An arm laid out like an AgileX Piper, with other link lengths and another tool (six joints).
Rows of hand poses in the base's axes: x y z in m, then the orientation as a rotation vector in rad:
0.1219 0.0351 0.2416 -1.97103 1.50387 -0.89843
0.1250 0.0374 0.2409 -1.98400 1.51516 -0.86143
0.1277 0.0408 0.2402 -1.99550 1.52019 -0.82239
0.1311 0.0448 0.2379 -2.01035 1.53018 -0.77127
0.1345 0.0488 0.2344 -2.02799 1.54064 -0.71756
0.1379 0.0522 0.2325 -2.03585 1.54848 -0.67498
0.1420 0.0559 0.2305 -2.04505 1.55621 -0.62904
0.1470 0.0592 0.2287 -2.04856 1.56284 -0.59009
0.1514 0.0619 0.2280 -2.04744 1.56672 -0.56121
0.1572 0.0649 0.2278 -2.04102 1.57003 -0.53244
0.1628 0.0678 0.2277 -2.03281 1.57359 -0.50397
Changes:
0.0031 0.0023 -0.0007 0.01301 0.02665 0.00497
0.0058 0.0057 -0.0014 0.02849 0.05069 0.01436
0.0092 0.0097 -0.0037 0.04792 0.08401 0.02399
0.0126 0.0137 -0.0072 0.06623 0.12071 0.03416
0.0160 0.0171 -0.0091 0.08435 0.14646 0.04117
0.0201 0.0208 -0.0111 0.10301 0.17473 0.04914
0.0251 0.0241 -0.0129 0.12134 0.19661 0.05490
0.0295 0.0268 -0.0136 0.13742 0.21049 0.05914
0.0353 0.0298 -0.0138 0.15701 0.22128 0.06272
0.0409 0.0327 -0.0139 0.17752 0.23124 0.06565

